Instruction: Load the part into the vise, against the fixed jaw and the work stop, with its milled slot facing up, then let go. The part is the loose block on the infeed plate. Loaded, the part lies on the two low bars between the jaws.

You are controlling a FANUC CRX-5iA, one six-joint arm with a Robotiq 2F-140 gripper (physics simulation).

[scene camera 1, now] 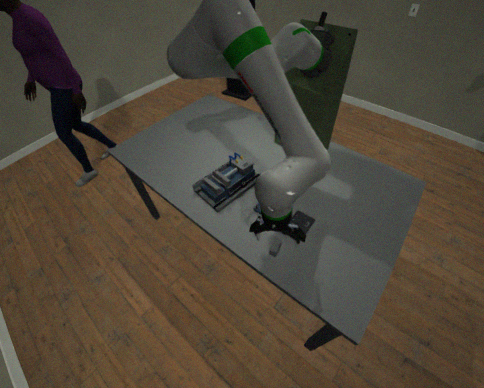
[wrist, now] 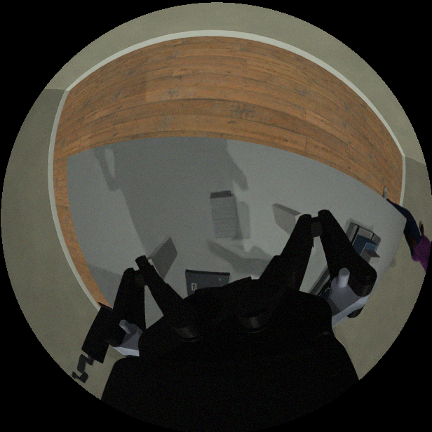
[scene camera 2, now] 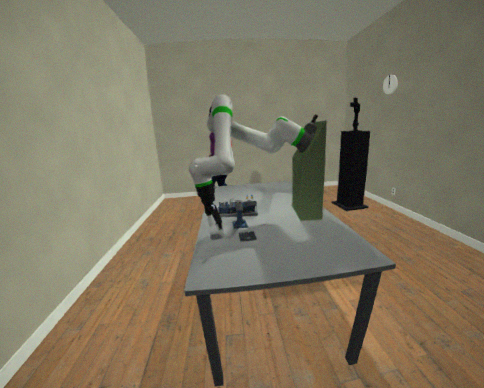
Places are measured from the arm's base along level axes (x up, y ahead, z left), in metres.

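Pixels of known places: gripper, between the fingertips: (scene camera 1: pixel 277 241) (scene camera 2: pixel 216 229); arm's base, origin of its link: (scene camera 1: pixel 315 60) (scene camera 2: pixel 307 142).
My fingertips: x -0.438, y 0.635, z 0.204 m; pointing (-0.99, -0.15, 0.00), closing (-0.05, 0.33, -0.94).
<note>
Ahead of a thing's pixels: the offset from my fingertips to its top centre. Level surfaces: height alone.
The part, a grey block {dx -0.019, dy +0.009, dz +0.000 m} (scene camera 1: pixel 275 245) (scene camera 2: pixel 216 233) (wrist: pixel 224 217), lies on the tabletop beside the small dark plate {dx -0.049, dy -0.169, dz +0.026 m} (scene camera 1: pixel 303 220) (scene camera 2: pixel 247 236) (wrist: pixel 207 278), off it. Its slot cannot be made out; the wrist view shows a finely striped upper face and a dark end. My gripper (scene camera 1: pixel 278 235) (scene camera 2: pixel 217 227) (wrist: pixel 222 230) is wide open and empty, above the block, with the fingertips to either side of it in the wrist view. The vise {dx +0.042, dy -0.168, dz -0.380 m} (scene camera 1: pixel 214 187) (scene camera 2: pixel 248 206) (wrist: pixel 366 245) stands apart on the table; in the wrist view my finger partly hides it. Its low bars are too small to tell.
A small blue stand (scene camera 2: pixel 240 221) stands between the vise and the dark plate. A tall green panel (scene camera 1: pixel 320 105) (scene camera 2: pixel 308 175) rises at the table's side, near the arm. The grey table {dx -0.057 m} (scene camera 1: pixel 380 210) (scene camera 2: pixel 295 260) (wrist: pixel 175 165) has its edge beyond the block. A person (scene camera 1: pixel 45 50) stands beyond the table.
</note>
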